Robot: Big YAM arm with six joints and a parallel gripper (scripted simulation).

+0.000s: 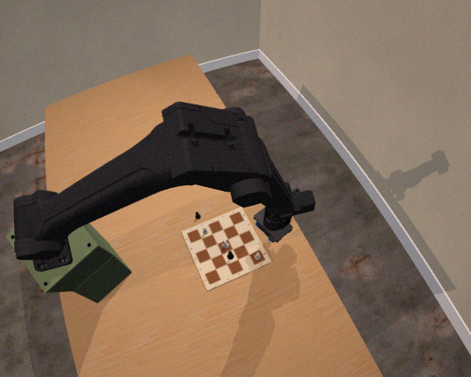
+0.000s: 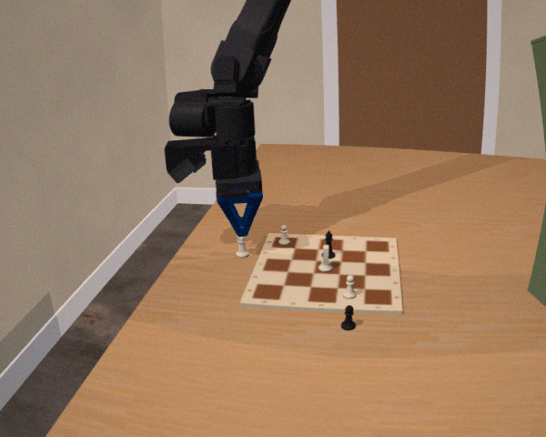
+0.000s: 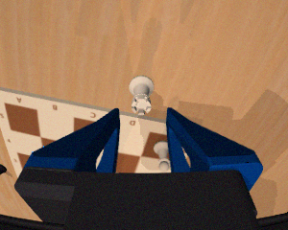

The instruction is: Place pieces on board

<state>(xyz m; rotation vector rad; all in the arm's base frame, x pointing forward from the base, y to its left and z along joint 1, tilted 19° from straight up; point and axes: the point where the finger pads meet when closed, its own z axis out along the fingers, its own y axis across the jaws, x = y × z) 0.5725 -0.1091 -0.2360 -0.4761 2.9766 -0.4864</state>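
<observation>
The white rook lies 30 mm below my hand. Also, from my hand: tall black piece (140 mm behind, 20 mm below); then tall white piece (140 mm behind, 30 mm to the left, 30 mm below); then chessboard (140 mm behind, 30 mm to the left, 50 mm below).
</observation>
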